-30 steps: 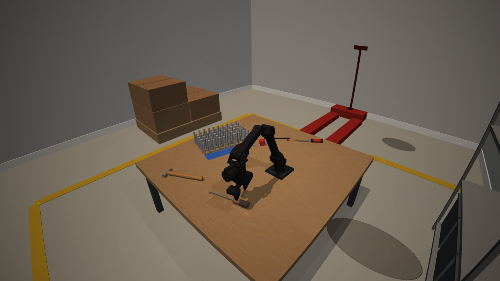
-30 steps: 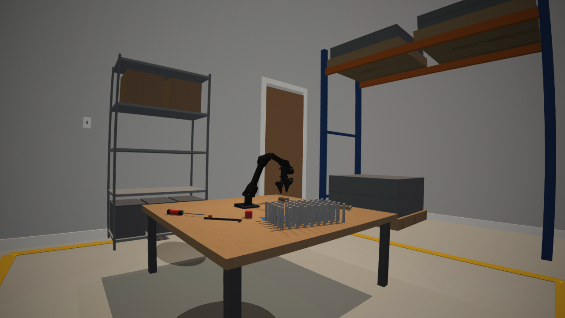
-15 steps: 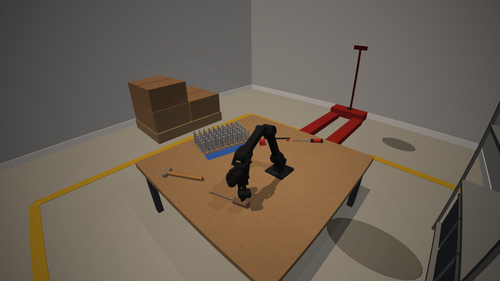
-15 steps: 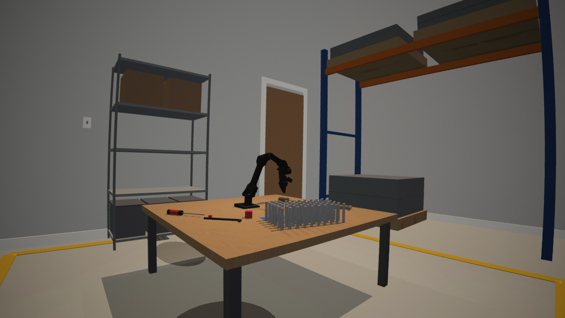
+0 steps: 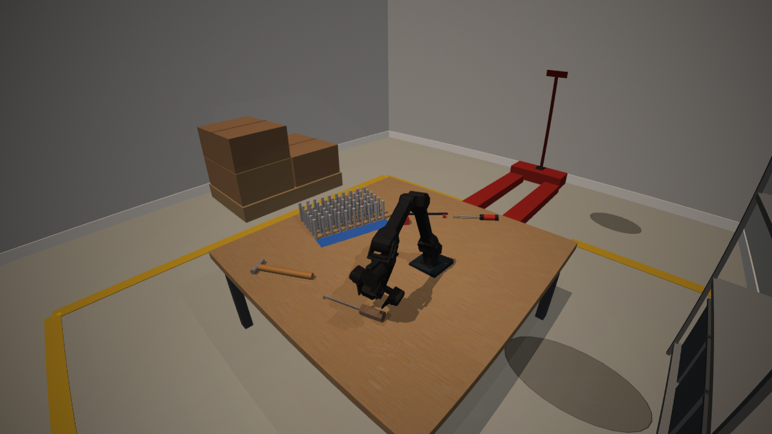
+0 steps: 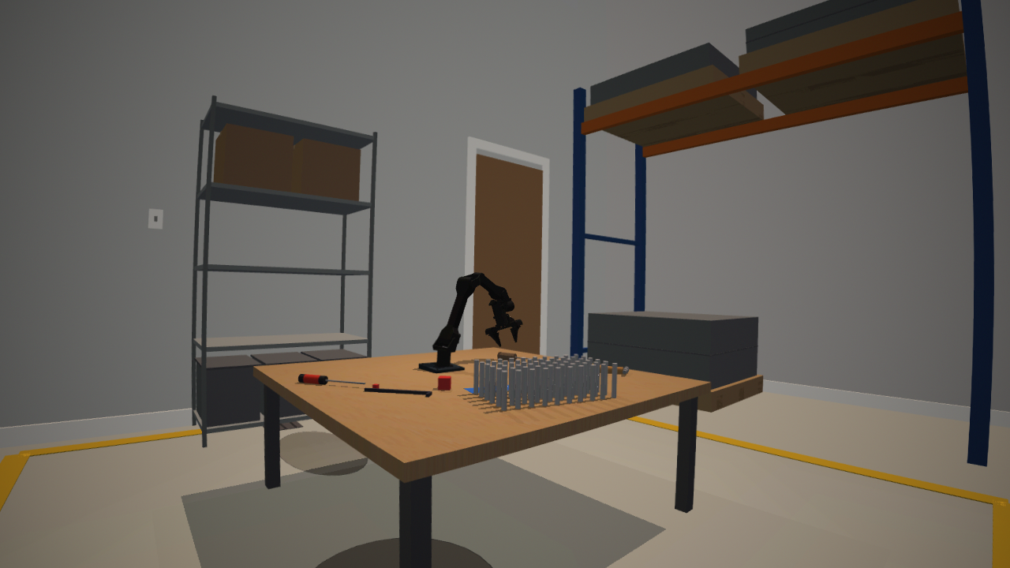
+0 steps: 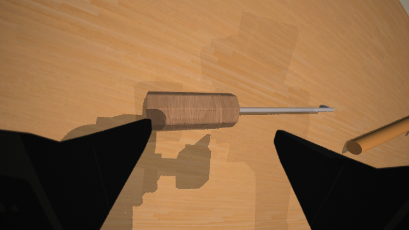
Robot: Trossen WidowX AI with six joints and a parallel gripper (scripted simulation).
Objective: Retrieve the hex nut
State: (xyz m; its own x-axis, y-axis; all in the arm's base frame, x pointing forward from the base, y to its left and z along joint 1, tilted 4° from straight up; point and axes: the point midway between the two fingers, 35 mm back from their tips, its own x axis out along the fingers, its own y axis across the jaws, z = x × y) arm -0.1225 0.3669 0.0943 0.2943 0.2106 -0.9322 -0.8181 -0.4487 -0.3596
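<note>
My gripper tip is 90 mm short of the hook tool, 50 mm to the right of it and 60 mm above it. From my gripper tip the other things lie so: red cube: 470 mm ahead, 520 mm to the right, 60 mm below; blue taped strip: 550 mm ahead, 260 mm to the right, 80 mm below; hex nut: 710 mm ahead, 310 mm to the right, 70 mm below.
</note>
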